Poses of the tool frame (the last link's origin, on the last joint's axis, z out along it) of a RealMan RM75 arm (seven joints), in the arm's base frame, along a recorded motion.
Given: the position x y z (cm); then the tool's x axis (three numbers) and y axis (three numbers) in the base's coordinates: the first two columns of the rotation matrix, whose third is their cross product.
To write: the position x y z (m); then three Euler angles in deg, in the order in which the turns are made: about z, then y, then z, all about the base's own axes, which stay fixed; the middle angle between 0 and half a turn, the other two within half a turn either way. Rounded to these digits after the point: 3 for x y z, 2 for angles.
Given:
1: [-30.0 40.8 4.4 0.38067 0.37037 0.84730 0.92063 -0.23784 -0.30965]
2: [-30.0 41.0 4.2 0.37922 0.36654 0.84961 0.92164 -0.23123 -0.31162]
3: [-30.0 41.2 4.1 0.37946 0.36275 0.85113 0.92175 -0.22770 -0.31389]
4: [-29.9 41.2 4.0 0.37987 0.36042 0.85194 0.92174 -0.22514 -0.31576]
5: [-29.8 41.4 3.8 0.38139 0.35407 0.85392 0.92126 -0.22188 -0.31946]
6: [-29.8 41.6 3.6 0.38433 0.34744 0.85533 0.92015 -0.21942 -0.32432]
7: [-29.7 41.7 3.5 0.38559 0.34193 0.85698 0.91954 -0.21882 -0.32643]
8: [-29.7 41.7 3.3 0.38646 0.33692 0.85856 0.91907 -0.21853 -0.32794]
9: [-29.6 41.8 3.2 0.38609 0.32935 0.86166 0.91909 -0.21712 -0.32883]
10: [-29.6 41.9 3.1 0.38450 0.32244 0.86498 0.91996 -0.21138 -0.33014]
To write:
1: [-0.300 0.408 0.044 -159.92 115.56 84.48]
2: [-0.300 0.410 0.042 -159.86 115.18 84.79]
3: [-0.300 0.412 0.041 -159.76 114.88 84.94]
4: [-0.299 0.412 0.040 -159.66 114.69 85.08]
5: [-0.298 0.414 0.038 -159.49 114.26 85.20]
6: [-0.298 0.416 0.036 -159.23 113.83 85.30]
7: [-0.297 0.417 0.035 -159.15 113.50 85.25]
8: [-0.297 0.417 0.033 -159.09 113.21 85.19]
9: [-0.296 0.418 0.032 -159.11 112.74 85.10]
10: [-0.296 0.419 0.031 -159.11 112.20 85.27]
